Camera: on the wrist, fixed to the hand. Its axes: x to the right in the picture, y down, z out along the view.
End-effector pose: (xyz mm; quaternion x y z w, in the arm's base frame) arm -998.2 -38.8 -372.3 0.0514 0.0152 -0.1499 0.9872
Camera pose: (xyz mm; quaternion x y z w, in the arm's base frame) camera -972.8 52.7 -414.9 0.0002 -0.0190 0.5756 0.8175
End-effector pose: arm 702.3 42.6 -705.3 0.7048 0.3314 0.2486 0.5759
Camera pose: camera 680.3 64.9 -606.1 0.7100 -0.2616 0.5922 0.2771
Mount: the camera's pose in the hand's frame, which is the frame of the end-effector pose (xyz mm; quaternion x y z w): -0.8 90.3 -51.7 -0.0477 -0.0016 0.6918 0.7205
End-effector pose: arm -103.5 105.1 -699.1 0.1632 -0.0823 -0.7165 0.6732
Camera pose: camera -1.0 103.9 -716.8 0.0274 -0.1391 -0.0547 0.9884
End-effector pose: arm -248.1 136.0 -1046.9 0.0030 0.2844 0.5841 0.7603
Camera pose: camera -350.8 147.0 -1059.5 0.1636 0.1737 0.9603 0.1443
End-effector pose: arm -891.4 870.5 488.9 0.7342 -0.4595 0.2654 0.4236
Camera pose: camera -973.0 895.9 548.3 0.1913 -0.8523 0.4612 0.1559
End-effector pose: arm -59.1 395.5 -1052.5 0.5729 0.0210 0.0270 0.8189
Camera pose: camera -65.1 474.8 -985.4 0.3883 -0.3838 0.5861 0.5987
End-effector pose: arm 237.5 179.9 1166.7 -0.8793 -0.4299 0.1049 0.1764
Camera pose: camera 319.3 116.6 1177.9 -0.9391 0.2933 0.1785 0.0119
